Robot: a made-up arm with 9 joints. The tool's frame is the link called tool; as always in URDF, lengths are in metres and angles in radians. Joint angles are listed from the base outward.
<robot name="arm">
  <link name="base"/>
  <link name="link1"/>
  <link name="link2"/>
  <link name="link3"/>
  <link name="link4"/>
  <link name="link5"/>
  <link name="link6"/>
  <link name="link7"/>
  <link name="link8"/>
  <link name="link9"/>
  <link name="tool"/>
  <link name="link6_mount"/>
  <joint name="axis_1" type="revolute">
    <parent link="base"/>
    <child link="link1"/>
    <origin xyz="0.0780 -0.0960 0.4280" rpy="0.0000 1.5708 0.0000"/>
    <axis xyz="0 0 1"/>
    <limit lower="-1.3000" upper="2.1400"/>
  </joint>
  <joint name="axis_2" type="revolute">
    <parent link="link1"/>
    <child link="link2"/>
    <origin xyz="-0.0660 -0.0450 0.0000" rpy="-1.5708 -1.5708 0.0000"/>
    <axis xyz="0 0 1"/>
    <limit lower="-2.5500" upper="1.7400"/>
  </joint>
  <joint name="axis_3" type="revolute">
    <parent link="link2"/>
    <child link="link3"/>
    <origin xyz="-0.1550 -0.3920 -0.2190" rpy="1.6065 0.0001 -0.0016"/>
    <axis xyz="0 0 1"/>
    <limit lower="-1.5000" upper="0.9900"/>
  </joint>
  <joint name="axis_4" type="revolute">
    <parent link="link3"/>
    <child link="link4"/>
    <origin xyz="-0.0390 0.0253 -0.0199" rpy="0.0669 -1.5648 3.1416"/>
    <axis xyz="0 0 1"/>
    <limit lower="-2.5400" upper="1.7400"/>
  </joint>
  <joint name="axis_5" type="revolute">
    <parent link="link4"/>
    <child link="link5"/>
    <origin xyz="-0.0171 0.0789 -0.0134" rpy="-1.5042 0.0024 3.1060"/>
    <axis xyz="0 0 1"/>
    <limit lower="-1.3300" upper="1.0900"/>
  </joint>
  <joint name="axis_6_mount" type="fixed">
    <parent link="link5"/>
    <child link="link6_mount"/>
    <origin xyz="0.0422 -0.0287 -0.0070"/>
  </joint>
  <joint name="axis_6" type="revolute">
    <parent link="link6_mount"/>
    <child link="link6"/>
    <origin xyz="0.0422 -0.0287 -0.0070" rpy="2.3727 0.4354 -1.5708"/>
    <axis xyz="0 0 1"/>
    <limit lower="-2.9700" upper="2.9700"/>
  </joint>
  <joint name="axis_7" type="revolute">
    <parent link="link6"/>
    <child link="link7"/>
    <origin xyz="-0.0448 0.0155 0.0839" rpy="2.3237 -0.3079 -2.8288"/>
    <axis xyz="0 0 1"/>
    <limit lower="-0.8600" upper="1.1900"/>
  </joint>
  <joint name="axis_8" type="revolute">
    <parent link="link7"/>
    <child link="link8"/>
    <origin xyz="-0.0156 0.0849 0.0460" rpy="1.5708 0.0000 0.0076"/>
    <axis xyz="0 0 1"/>
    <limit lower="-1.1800" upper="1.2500"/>
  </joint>
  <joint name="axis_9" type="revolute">
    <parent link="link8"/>
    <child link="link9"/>
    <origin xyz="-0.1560 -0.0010 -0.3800" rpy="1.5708 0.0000 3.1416"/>
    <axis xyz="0 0 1"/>
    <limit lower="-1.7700" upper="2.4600"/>
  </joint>
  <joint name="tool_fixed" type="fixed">
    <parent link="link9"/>
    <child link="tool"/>
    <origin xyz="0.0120 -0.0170 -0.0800" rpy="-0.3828 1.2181 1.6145"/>
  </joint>
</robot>
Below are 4 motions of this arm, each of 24 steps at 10 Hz.
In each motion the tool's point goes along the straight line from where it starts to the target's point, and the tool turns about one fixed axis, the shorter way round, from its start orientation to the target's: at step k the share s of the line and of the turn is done. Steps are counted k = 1, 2, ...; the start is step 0. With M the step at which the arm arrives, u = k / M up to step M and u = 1 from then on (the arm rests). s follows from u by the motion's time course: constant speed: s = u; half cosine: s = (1 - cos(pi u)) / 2; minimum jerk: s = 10 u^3 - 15 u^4 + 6 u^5.
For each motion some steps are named. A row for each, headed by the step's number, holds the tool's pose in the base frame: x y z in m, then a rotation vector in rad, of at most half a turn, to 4 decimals.
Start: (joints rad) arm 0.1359 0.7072 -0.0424 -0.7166 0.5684 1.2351 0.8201 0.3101 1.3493
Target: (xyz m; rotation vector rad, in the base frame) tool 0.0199 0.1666 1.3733 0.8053 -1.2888 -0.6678
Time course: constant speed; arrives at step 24
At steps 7, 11, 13, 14, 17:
7: 0.2950 -0.0521 0.9829 0.1132 -0.7877 -0.5666
11: 0.2303 -0.0006 1.0748 0.2715 -0.9101 -0.5958
13: 0.1979 0.0251 1.1207 0.3516 -0.9703 -0.6092
14: 0.1817 0.0380 1.1437 0.3920 -1.0001 -0.6156
17: 0.1332 0.0766 1.2126 0.5141 -1.0886 -0.6336

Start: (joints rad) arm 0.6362 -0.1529 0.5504 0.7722 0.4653 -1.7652 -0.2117 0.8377 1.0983
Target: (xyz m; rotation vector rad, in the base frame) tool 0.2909 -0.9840 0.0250 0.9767 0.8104 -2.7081
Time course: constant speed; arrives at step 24
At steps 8, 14, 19, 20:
8: 0.2958 -0.7712 0.1646 -0.3189 -0.0267 -2.1522
14: 0.2940 -0.8510 0.1123 0.1186 0.2640 -2.4425
19: 0.2924 -0.9175 0.0686 0.5277 0.5281 -2.6149
20: 0.2921 -0.9308 0.0599 0.6144 0.5832 -2.6404

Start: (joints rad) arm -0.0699 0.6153 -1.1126 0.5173 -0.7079 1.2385 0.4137 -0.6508 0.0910
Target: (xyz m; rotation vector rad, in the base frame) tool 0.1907 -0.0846 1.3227 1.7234 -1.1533 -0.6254
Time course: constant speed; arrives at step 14
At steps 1, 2, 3, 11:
1: 0.2428 0.0664 1.0824 1.4629 -1.5648 0.0704
2: 0.2388 0.0548 1.1009 1.4883 -1.5380 0.0163
3: 0.2348 0.0431 1.1194 1.5128 -1.5104 -0.0377
11: 0.2027 -0.0498 1.2672 1.6769 -1.2602 -0.4669

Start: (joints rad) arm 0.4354 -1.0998 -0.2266 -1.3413 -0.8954 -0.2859 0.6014 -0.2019 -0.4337
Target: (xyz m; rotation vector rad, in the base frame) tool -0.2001 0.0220 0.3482 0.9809 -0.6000 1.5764
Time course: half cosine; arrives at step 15
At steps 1, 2, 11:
1: -0.5524 -0.1199 0.8334 -1.2283 2.2876 -1.1992
2: -0.5409 -0.1153 0.8176 -1.2641 2.2960 -1.2635
11: -0.2590 -0.0017 0.4294 1.0987 -0.9268 1.6372

